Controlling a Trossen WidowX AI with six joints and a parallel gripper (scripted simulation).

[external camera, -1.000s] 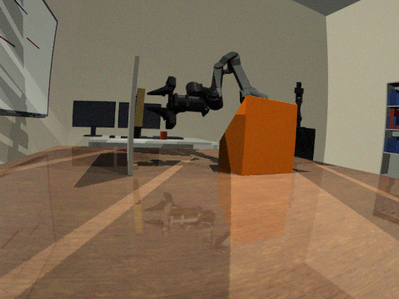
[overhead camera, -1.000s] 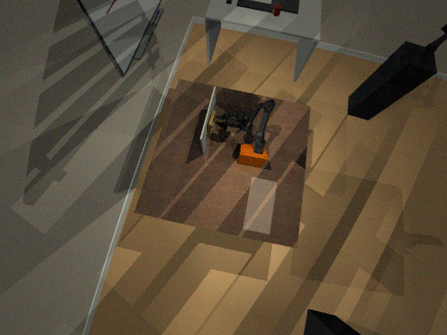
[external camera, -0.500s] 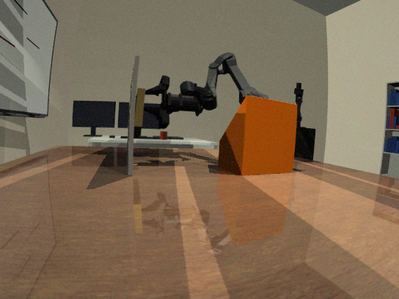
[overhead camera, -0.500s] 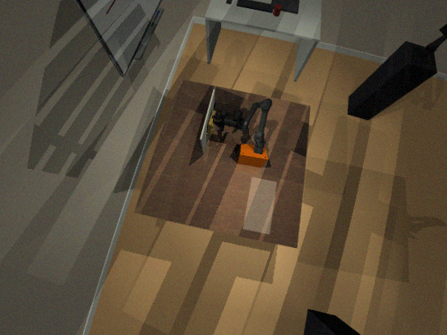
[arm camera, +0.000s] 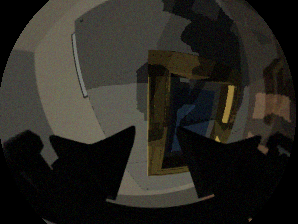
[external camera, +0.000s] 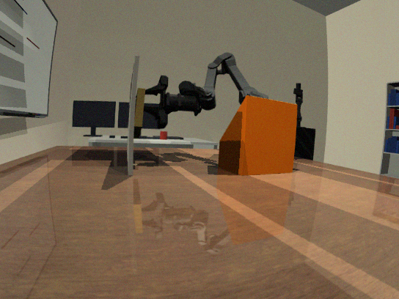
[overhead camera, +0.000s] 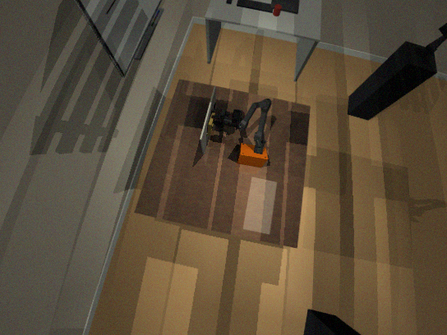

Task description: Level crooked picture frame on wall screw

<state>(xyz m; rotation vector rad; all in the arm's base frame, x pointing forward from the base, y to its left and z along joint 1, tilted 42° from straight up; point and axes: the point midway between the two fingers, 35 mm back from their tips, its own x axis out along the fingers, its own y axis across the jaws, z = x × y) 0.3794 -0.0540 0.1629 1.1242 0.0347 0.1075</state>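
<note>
My gripper tip is now 1 cm short of the picture frame, 1 cm to the right of it and 5 cm above it. Round my gripper tip: wall panel 2 cm ahead, 6 cm below.
</note>
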